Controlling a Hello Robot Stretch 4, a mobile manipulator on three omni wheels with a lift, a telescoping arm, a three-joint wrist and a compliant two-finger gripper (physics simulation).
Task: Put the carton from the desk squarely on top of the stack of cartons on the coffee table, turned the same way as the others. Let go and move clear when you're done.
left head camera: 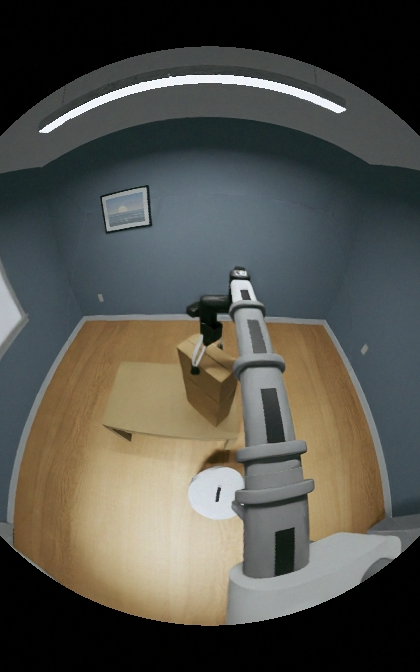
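The carton [207, 382] is the top box of a brown pile, with no clear gap seen between it and the stack of cartons [202, 401] below. Its sides look roughly in line with those below, though a small offset is hard to judge. The stack stands upright at the right part of the tan coffee table [145, 395]. My gripper [207, 357] points down over the top carton and looks shut on it, one finger against the near long side and the other at the far edge. The far finger is mostly hidden. The desk does not show.
My telescoping arm [256, 377] reaches forward along the right side of the stack and hides part of the table's right end. A round white disc-shaped object [207, 492] is on the floor in front of the table. Walls stand behind and at both sides.
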